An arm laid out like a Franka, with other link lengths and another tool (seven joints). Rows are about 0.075 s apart.
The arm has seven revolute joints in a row. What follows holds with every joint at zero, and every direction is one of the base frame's.
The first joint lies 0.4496 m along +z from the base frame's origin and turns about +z.
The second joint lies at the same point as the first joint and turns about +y.
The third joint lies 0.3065 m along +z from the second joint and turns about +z.
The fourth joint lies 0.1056 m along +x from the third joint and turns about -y.
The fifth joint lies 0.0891 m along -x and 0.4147 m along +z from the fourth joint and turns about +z.
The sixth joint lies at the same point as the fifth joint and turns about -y.
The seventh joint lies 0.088 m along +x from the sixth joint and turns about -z.
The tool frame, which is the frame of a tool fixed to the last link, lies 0.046 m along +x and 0.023 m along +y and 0.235 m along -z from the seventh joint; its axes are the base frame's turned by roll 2.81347, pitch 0 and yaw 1.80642 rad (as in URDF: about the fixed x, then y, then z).
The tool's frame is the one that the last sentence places.
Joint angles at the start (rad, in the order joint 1, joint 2, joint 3, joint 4, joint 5, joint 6, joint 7): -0.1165, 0.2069, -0.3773, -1.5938, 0.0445, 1.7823, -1.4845
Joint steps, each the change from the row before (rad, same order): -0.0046, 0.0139, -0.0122, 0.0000, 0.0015, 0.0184, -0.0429; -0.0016, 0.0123, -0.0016, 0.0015, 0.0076, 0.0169, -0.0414; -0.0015, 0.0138, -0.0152, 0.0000, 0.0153, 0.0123, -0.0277; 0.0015, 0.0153, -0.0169, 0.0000, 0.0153, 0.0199, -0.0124; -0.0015, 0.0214, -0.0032, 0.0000, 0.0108, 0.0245, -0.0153; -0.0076, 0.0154, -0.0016, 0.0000, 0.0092, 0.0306, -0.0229
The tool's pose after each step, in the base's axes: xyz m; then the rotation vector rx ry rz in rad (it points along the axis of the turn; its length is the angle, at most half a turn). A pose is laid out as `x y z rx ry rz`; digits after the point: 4 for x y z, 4 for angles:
0.6055 -0.2642 0.4840 0.4902 3.0288 0.4432
0.6076 -0.2666 0.4785 0.4323 3.0368 0.4442
0.6064 -0.2751 0.4718 0.4192 3.0361 0.4525
0.6077 -0.2837 0.4648 0.4247 3.0258 0.4527
0.6120 -0.2877 0.4534 0.4104 3.0246 0.4498
0.6153 -0.2955 0.4460 0.3872 3.0155 0.4395

